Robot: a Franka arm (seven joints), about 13 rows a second.
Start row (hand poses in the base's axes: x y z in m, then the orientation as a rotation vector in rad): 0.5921, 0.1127, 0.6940, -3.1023, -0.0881, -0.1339
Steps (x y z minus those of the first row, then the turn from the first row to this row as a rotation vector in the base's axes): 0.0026, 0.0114, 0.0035, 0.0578, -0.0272, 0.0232; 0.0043, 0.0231, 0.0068, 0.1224, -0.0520, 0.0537; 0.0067, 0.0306, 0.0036, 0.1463, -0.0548, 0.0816; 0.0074, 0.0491, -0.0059, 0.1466, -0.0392, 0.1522; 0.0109, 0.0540, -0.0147, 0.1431, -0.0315, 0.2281; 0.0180, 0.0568, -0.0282, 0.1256, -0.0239, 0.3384; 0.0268, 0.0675, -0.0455, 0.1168, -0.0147, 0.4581; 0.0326, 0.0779, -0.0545, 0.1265, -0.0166, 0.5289; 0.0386, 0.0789, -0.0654, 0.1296, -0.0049, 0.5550; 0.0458, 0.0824, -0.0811, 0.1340, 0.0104, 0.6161; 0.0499, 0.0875, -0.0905, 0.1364, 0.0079, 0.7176
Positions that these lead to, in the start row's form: 0.5947, 0.1241, 0.6975, -3.0412, -0.1188, -0.1748; 0.5964, 0.1358, 0.7008, -2.9718, -0.1583, -0.2101; 0.5988, 0.1433, 0.6976, -2.9442, -0.1969, -0.2127; 0.5995, 0.1618, 0.6881, -2.9335, -0.3004, -0.1873; 0.6030, 0.1667, 0.6793, -2.9211, -0.4120, -0.1733; 0.6101, 0.1695, 0.6658, -2.9074, -0.5763, -0.1581; 0.6189, 0.1802, 0.6485, -2.8727, -0.7511, -0.1397; 0.6247, 0.1906, 0.6395, -2.8329, -0.8490, -0.1394; 0.6307, 0.1916, 0.6286, -2.8185, -0.8844, -0.1211; 0.6379, 0.1951, 0.6129, -2.7850, -0.9677, -0.0960; 0.6420, 0.2002, 0.6035, -2.7274, -1.1064, -0.0951
